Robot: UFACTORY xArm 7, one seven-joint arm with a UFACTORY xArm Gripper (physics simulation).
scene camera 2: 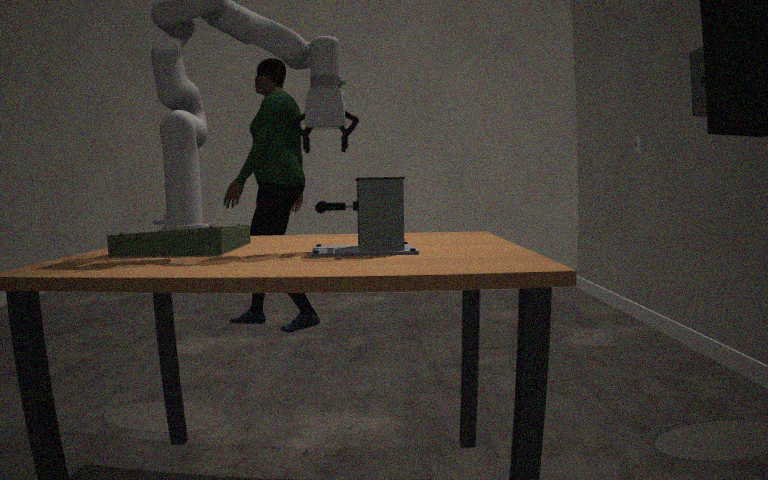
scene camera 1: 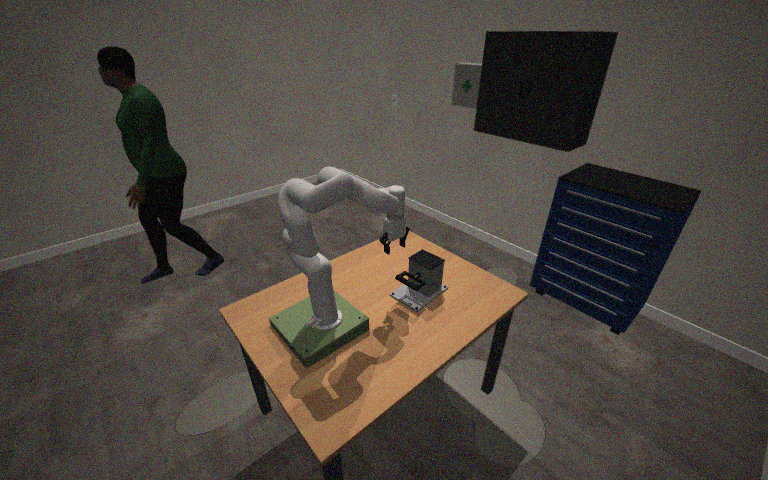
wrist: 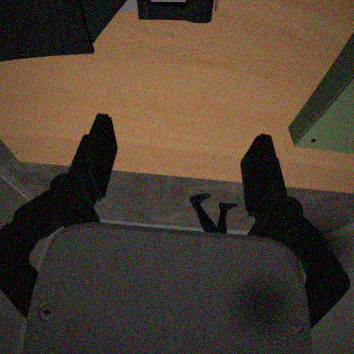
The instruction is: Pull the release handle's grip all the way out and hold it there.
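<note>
The release handle's grip (scene camera 1: 409, 283) (scene camera 2: 322, 206) (wrist: 175, 14) is a black bar loop, level, sticking out toward the arm's base from the side of a grey box (scene camera 1: 425, 275) (scene camera 2: 380, 215) (wrist: 40, 30). A short light rod shows between it and the box's collar in scene camera 2. The box stands on a metal plate (scene camera 1: 398, 294) (scene camera 2: 334, 249). My gripper (scene camera 1: 394, 247) (scene camera 2: 325, 149) (wrist: 182, 138) is open and empty, pointing down. It is well above the grip's height and apart from it; in the wrist view the grip lies beyond the fingertips at the top edge, partly cut off.
The arm stands on a green block (scene camera 1: 353, 315) (scene camera 2: 169, 243) (wrist: 330, 120) on the wooden table (scene camera 1: 453, 333) (scene camera 2: 453, 260) (wrist: 200, 90). A person (scene camera 1: 148, 135) (scene camera 2: 277, 135) is on the floor behind the table. A blue drawer cabinet (scene camera 1: 606, 249) stands by the wall.
</note>
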